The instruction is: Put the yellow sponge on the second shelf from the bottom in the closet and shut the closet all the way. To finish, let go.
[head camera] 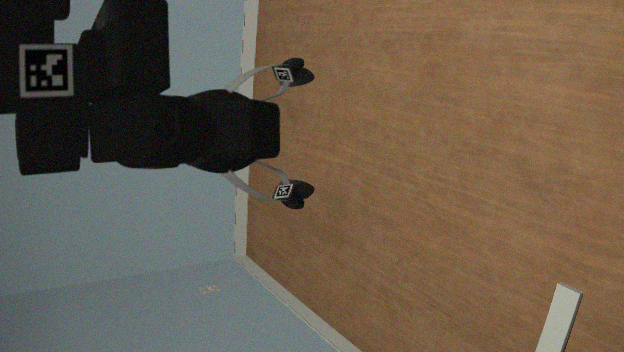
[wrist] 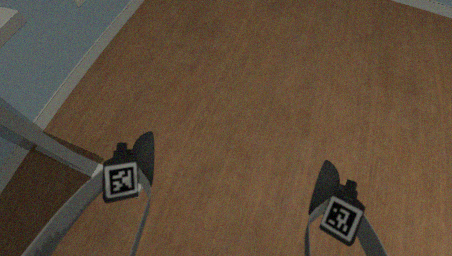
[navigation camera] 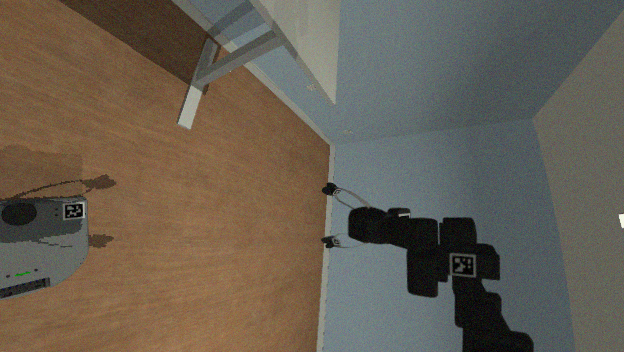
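Where they show: gripper, fingertip midpoint: [head camera: 302, 133] [navigation camera: 325, 214]; robot's base at its link origin: [navigation camera: 20, 212].
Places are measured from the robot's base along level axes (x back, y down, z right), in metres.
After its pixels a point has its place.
My gripper [head camera: 302, 134] {x 0.023, y -1.007, z 0.490 m} [navigation camera: 329, 215] {x 0.023, y -1.007, z 0.490 m} [wrist: 234, 165] {x 0.023, y -1.007, z 0.490 m} is open, its two dark fingertips wide apart with nothing between them. In the wrist view brown wooden floor shows between and beyond the fingertips. In the head and navigation views the gripper hangs off the end of the black wrist, in front of the blue wall and the floor's edge. The yellow sponge does not show in the head, navigation or wrist view, and neither do the closet and its shelves.
A white table [navigation camera: 315, 42] {x -0.561, y -0.951, z 0.597 m} stands at the upper left in the navigation view. Its leg foot [head camera: 559, 317] [navigation camera: 190, 107] rests on the wooden floor [head camera: 440, 150] {x -0.014, y -0.001, z 1.124 m} [navigation camera: 225, 210] {x 0.104, y -0.001, z 0.916 m}. A leg bar [wrist: 65, 159] shows left of the fingers. My grey base [navigation camera: 60, 265] {x 0.189, y -0.161, z 0.088 m} is at lower left. Blue walls [head camera: 125, 215] {x -0.261, y -0.802, z 2.741 m} meet in a corner.
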